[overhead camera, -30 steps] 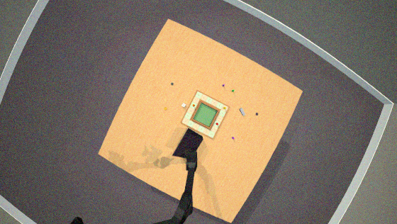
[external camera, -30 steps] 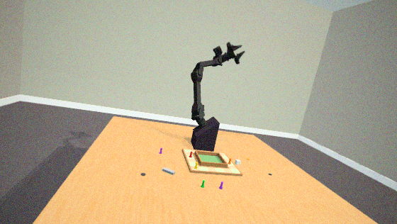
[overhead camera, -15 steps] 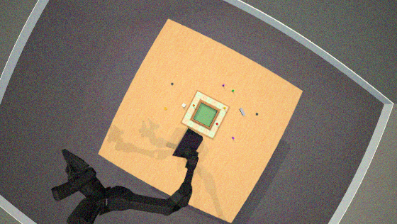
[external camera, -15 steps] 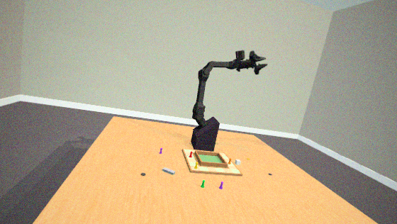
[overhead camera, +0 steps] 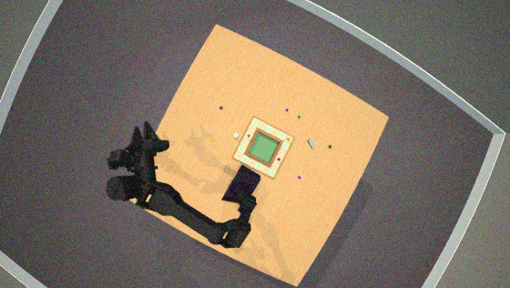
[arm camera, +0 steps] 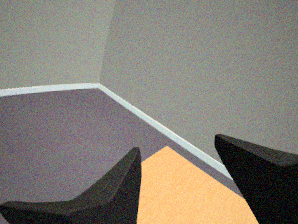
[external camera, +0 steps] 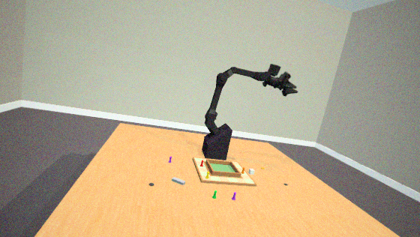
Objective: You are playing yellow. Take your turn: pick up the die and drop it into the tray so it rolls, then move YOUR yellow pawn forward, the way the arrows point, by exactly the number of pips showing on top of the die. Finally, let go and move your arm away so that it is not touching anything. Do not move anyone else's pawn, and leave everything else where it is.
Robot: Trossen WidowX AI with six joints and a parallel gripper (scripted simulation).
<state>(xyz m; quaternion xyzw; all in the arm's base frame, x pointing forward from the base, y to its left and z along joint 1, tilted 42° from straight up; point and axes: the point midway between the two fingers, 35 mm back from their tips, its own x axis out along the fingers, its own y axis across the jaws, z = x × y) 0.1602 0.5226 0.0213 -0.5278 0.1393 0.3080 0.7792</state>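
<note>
My gripper tip is now 100 mm short of the white die, 220 mm to the left of it and 500 mm above it. Also, from my gripper tip: orange pawn: 130 mm ahead, 290 mm to the right, 480 mm below; then red pawn: 90 mm ahead, 510 mm to the right, 480 mm below; then green tray: 110 mm ahead, 400 mm to the right, 500 mm below.
</note>
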